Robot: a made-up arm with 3 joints.
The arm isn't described. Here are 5 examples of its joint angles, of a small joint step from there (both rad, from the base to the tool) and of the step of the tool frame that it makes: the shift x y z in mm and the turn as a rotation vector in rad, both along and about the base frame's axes.
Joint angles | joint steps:
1: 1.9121 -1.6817 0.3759 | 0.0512 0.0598 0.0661
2: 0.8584 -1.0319 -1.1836 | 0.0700 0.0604 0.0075
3: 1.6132 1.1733 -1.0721 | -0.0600 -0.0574 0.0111
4: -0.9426 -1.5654 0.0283 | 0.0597 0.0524 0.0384
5: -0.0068 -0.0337 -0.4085 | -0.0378 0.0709 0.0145
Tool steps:
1: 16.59 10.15 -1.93 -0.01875 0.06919 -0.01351
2: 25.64 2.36 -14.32 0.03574 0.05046 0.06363
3: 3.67 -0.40 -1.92 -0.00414 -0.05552 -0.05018
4: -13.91 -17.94 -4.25 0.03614 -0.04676 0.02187
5: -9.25 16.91 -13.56 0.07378 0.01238 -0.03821
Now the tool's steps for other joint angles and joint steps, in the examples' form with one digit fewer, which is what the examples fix.
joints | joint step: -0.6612 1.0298 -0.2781 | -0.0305 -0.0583 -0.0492
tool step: -1.4 -2.9 -1.0 -0.0693 0.0205 -0.0704
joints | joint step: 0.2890 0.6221 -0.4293 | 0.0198 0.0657 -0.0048
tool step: -0.2 10.0 -6.6 0.0631 0.0154 0.0170
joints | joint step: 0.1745 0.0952 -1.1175 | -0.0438 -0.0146 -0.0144
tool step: -9.6 3.9 2.7 -0.0148 -0.0166 -0.0446
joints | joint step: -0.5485 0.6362 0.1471 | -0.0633 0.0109 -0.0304
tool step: 2.8 21.2 -3.6 -0.0088 -0.0236 -0.0804
